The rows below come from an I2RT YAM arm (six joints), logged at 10 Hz.
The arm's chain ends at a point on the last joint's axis. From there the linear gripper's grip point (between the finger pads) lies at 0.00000 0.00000 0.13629 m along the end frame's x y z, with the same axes.
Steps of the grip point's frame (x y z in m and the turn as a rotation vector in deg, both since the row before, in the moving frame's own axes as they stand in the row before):
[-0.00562 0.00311 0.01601 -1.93 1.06 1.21]
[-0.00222 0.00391 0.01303 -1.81 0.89 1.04]
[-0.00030 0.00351 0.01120 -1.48 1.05 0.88]
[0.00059 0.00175 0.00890 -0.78 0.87 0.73]
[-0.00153 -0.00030 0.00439 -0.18 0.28 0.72]
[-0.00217 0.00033 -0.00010 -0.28 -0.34 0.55]
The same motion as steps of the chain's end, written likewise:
[-0.00809 -0.00151 0.01611 -1.93 1.06 1.21]
[-0.00430 -0.00041 0.01311 -1.81 0.89 1.04]
[-0.00277 -0.00003 0.01127 -1.48 1.05 0.88]
[-0.00147 -0.00012 0.00893 -0.78 0.87 0.73]
[-0.00219 -0.00073 0.00439 -0.18 0.28 0.72]
[-0.00136 -0.00033 -0.00010 -0.28 -0.34 0.55]

